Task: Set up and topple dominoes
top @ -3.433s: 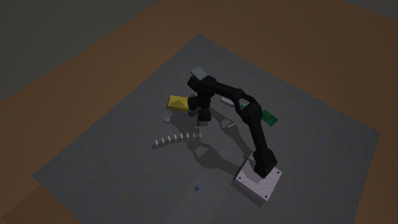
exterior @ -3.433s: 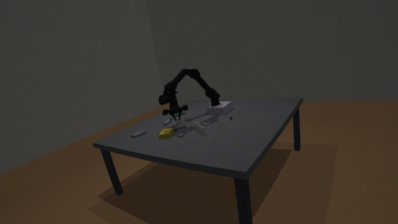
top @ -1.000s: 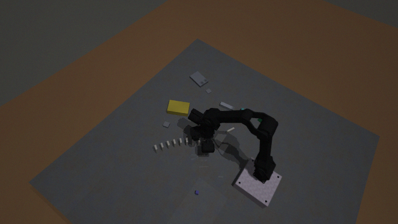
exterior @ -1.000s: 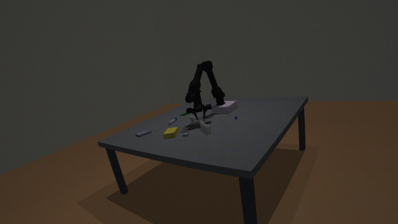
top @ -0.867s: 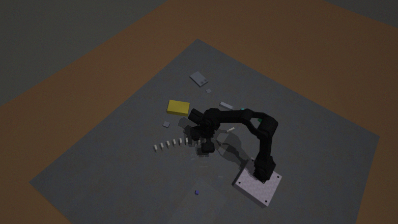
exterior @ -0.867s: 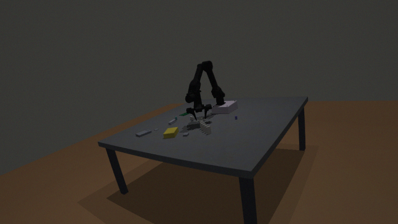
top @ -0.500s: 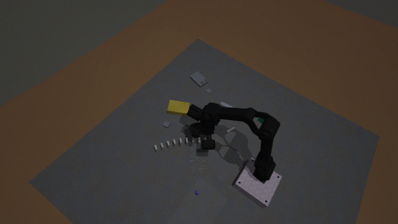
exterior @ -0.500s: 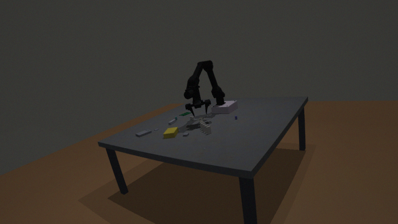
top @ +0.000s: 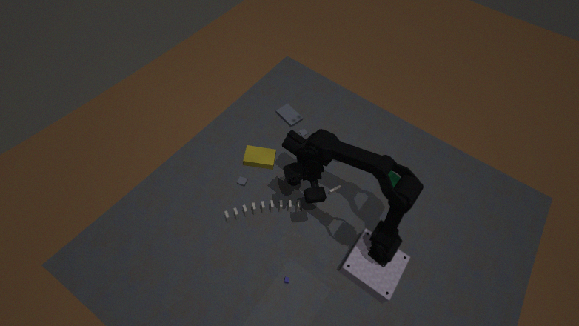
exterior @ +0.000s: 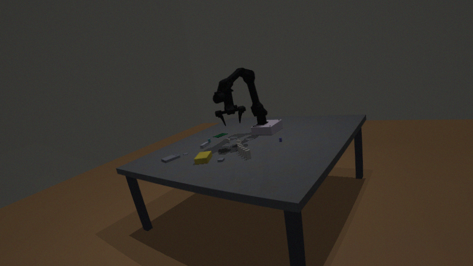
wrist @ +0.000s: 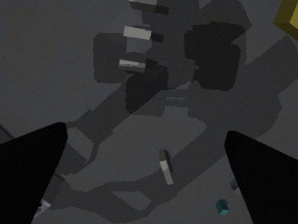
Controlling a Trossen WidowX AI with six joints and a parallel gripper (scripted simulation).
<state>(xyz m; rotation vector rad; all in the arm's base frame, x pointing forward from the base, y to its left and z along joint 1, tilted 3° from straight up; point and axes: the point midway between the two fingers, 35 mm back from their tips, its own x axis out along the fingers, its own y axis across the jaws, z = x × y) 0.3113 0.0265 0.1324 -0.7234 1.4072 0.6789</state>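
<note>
The teal cube lies 2 cm behind my gripper tip, 29 cm to the right of it and 13 cm below it. Also, from my gripper tip: small grey cube 23 cm ahead, 9 cm to the left, 14 cm below; then grey bar 6 cm ahead, 24 cm to the right, 13 cm below; then yellow block 25 cm ahead, 3 cm to the right, 13 cm below.
</note>
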